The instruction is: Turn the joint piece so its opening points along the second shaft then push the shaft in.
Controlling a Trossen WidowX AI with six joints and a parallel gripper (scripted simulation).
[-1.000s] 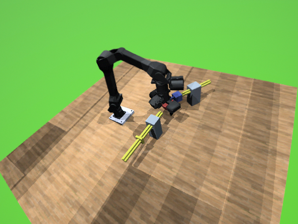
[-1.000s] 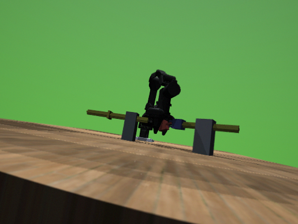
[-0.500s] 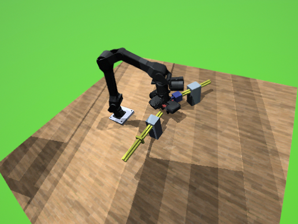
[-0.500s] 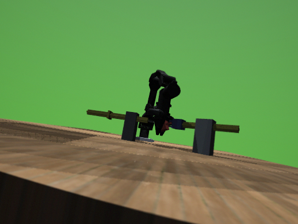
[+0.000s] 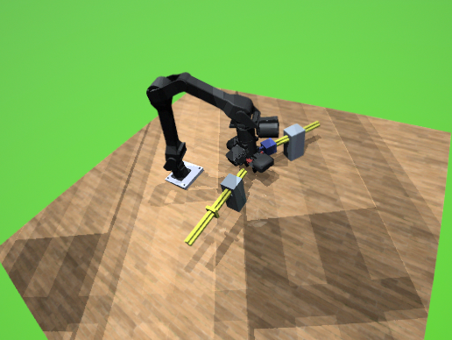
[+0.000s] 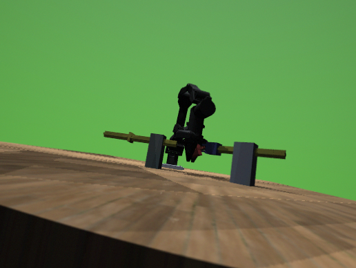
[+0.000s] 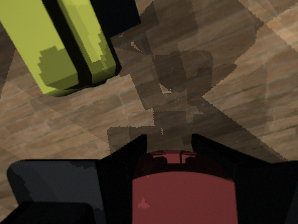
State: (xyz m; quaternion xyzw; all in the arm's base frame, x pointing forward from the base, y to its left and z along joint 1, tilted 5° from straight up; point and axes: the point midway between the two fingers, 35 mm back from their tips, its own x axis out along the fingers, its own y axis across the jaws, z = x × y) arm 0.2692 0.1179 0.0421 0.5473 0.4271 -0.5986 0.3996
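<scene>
The red joint piece lies 10 mm to the left of my gripper tip and 50 mm above it.
</scene>
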